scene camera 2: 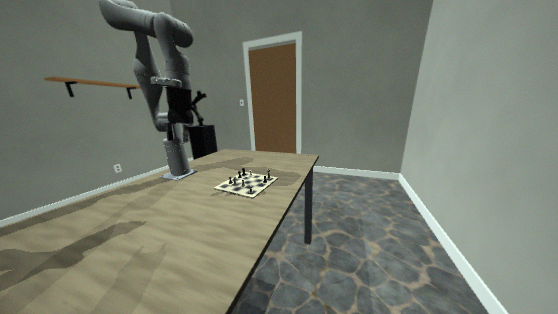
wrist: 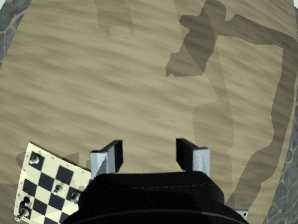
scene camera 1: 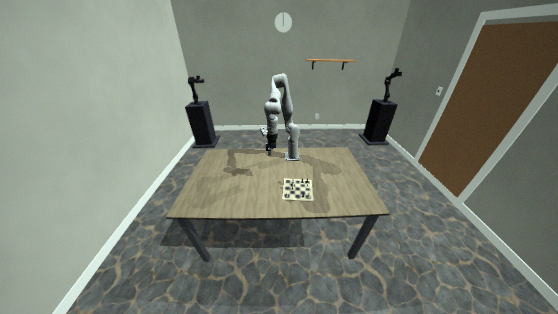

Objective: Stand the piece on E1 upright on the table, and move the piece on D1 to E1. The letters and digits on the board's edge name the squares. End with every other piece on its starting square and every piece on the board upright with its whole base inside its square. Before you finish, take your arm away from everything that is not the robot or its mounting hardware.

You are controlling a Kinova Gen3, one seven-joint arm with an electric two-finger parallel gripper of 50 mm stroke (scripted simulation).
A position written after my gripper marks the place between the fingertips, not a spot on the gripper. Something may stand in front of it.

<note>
In view: my gripper [scene camera 2: 178, 141] and a chessboard [scene camera 2: 256, 181].
My gripper shows as well in the wrist view [wrist: 149, 150].
</note>
